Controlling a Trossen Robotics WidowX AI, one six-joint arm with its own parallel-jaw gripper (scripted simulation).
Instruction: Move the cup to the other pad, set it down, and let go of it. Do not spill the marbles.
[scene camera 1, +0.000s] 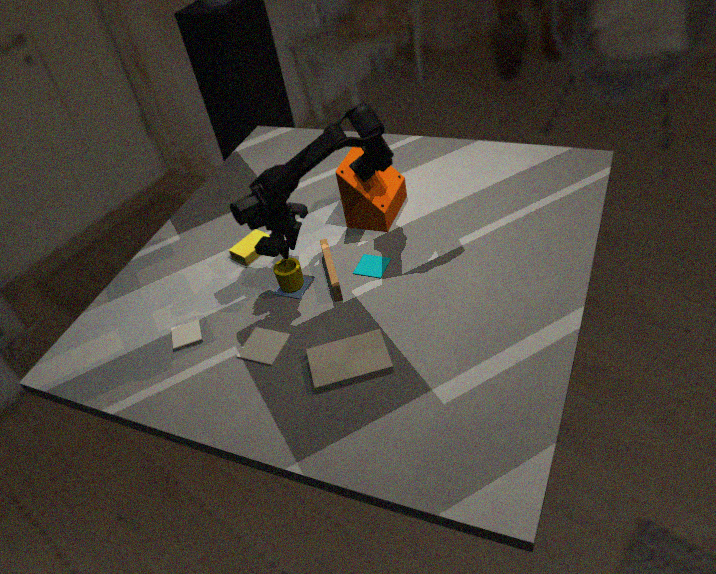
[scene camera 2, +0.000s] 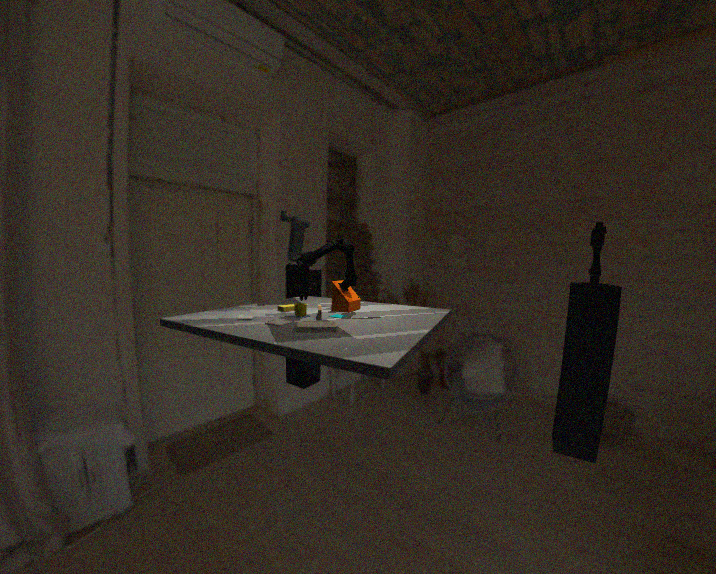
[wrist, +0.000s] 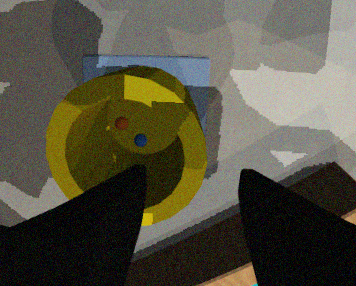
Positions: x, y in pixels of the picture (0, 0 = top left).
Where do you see a white tile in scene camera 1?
263, 346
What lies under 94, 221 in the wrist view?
The gripper.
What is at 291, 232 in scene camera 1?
The gripper.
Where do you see a beige slab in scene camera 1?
At 360, 358
